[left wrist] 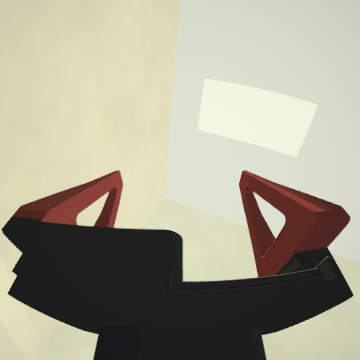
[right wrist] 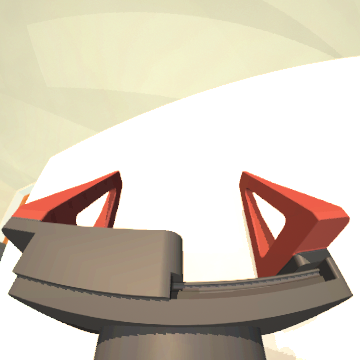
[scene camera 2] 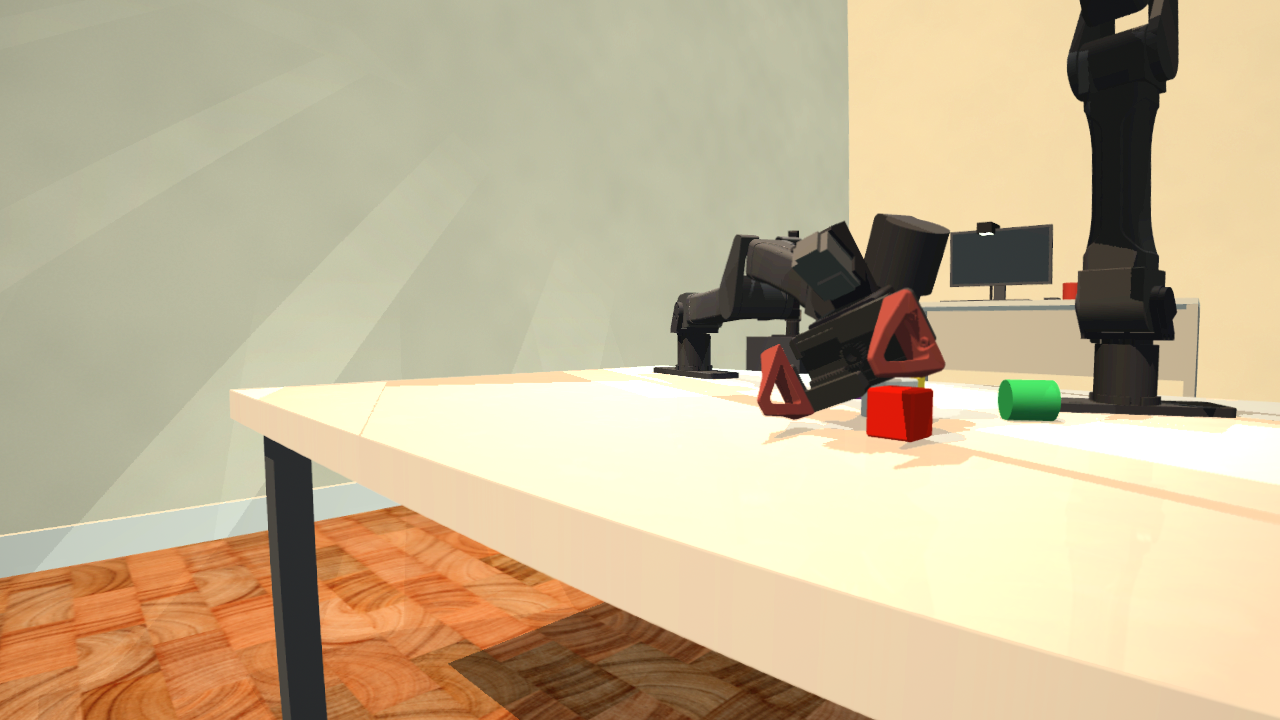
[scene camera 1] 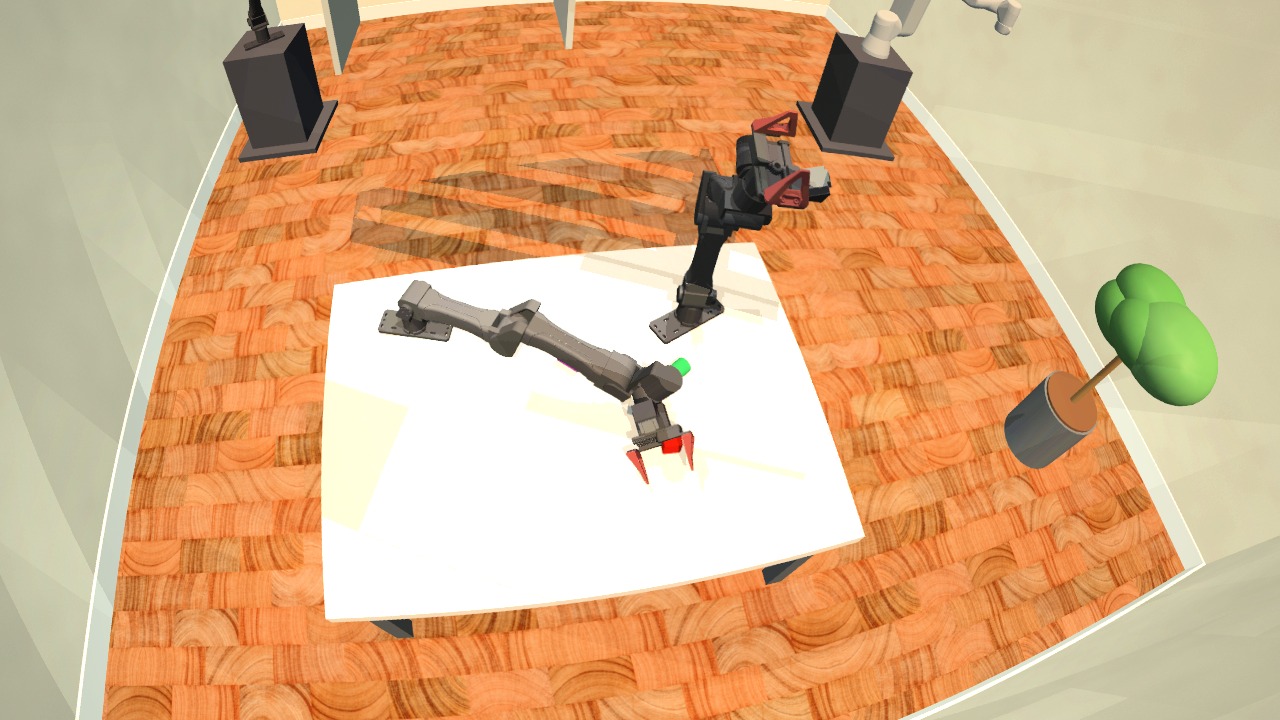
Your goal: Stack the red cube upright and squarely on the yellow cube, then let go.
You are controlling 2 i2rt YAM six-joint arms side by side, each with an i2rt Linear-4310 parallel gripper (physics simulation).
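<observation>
The red cube (scene camera 1: 671,445) (scene camera 2: 898,412) sits on the table, apart from the yellow cube. A sliver of the yellow cube (scene camera 2: 920,382) shows behind the red cube in scene camera 2; the rest is hidden, and it does not show in scene camera 1. My right gripper (scene camera 1: 669,475) (scene camera 2: 854,390) (right wrist: 180,177) is open and low over the table. In scene camera 1 its fingers stand either side of the red cube, which lies nearer the picture-right finger and is partly covered by the gripper body. My left gripper (scene camera 1: 799,156) (left wrist: 180,176) is open, empty and raised away from the table.
A green cylinder (scene camera 1: 682,366) (scene camera 2: 1029,400) lies on its side near the left arm's base. A purple sliver (scene camera 1: 567,365) shows beside the right arm. A grey object (scene camera 2: 865,402) is partly hidden behind the red cube. The white table (scene camera 1: 429,537) (scene camera 2: 537,447) carries both arms.
</observation>
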